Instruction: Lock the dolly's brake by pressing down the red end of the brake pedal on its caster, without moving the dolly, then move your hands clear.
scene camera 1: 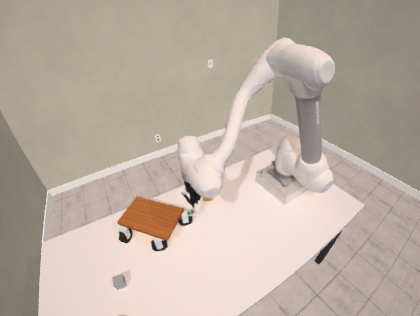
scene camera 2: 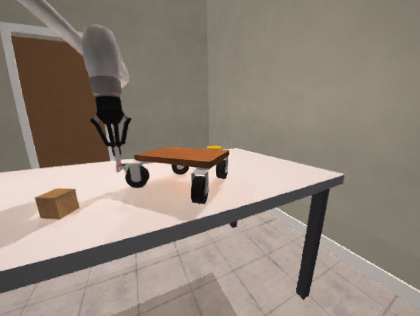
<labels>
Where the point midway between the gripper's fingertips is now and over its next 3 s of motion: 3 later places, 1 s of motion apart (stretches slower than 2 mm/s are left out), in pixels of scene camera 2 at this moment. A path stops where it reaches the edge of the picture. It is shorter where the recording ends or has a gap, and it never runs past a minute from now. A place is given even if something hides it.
The gripper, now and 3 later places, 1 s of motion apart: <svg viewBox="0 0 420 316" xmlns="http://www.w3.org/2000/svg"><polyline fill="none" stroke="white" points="118,164 118,158 119,164 113,136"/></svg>
</labels>
